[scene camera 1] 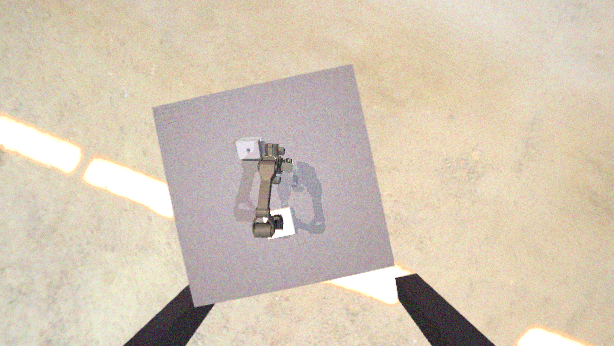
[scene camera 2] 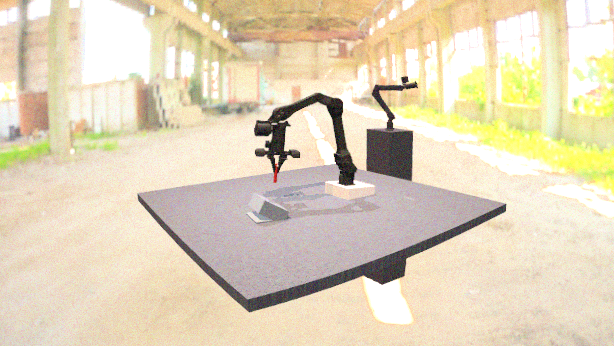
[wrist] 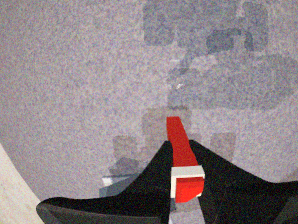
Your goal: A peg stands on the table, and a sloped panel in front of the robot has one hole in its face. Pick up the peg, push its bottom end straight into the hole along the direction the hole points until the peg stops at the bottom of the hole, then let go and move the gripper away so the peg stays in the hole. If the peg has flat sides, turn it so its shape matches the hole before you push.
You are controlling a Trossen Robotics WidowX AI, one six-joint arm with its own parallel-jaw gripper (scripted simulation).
Labels:
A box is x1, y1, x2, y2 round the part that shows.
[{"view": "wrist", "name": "my gripper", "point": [178, 145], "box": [36, 140, 297, 223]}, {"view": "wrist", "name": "red peg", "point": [187, 181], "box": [166, 117, 204, 201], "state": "held by my gripper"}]

